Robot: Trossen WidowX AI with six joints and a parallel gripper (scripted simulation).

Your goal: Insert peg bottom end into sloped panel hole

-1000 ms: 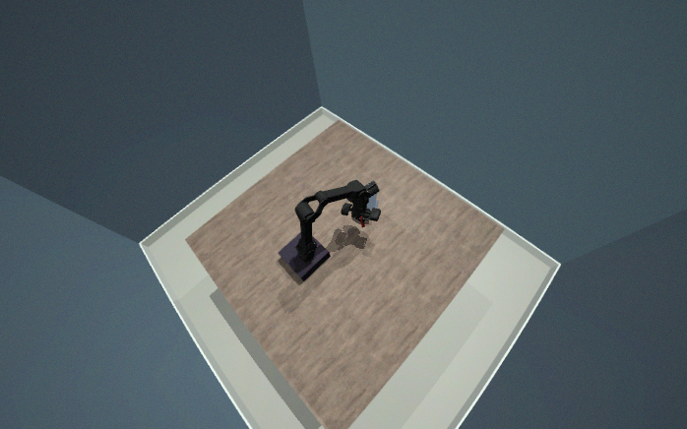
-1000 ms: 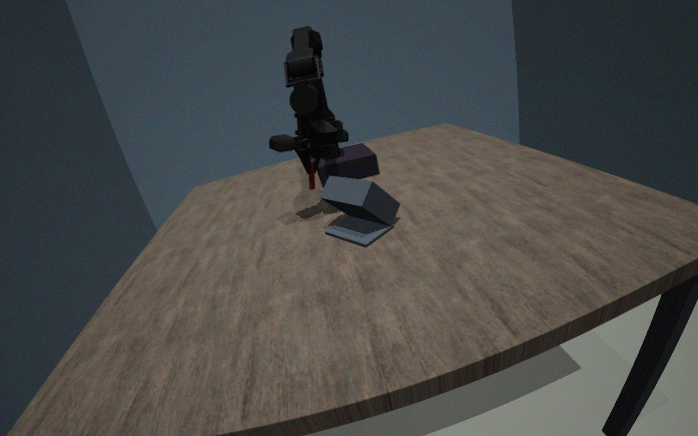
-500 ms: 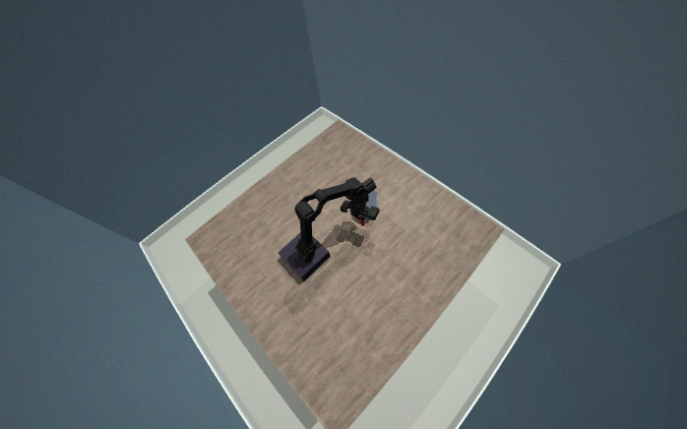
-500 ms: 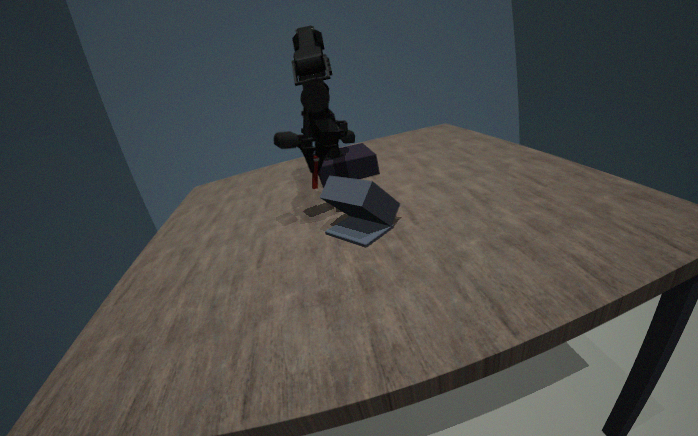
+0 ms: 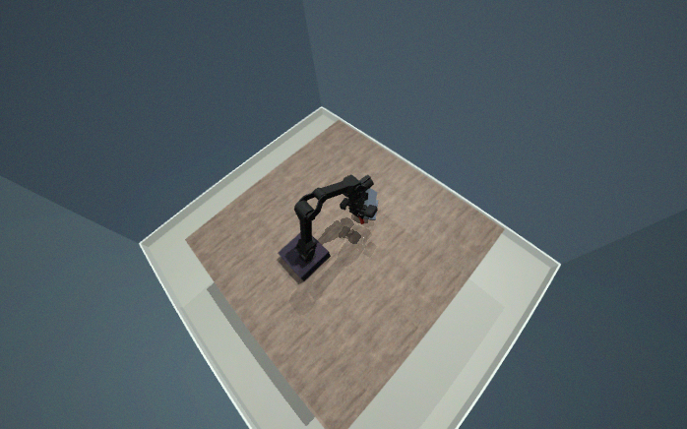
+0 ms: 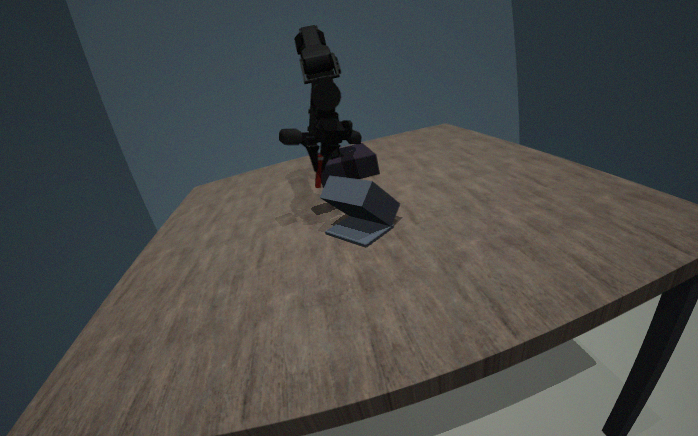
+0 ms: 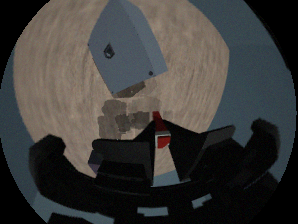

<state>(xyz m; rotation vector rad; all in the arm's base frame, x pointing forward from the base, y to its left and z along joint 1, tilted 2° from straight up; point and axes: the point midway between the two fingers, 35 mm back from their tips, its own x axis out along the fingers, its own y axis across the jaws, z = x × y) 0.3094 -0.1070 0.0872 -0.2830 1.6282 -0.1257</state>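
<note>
Right now the grey sloped panel is 11 cm ahead of my gripper tip, 5 cm to the left of it and 6 cm below it. Round my gripper tip: red peg: 1 cm to the left, 2 cm above; flat foot plate: 12 cm ahead, 3 cm to the left, 12 cm below.
</note>
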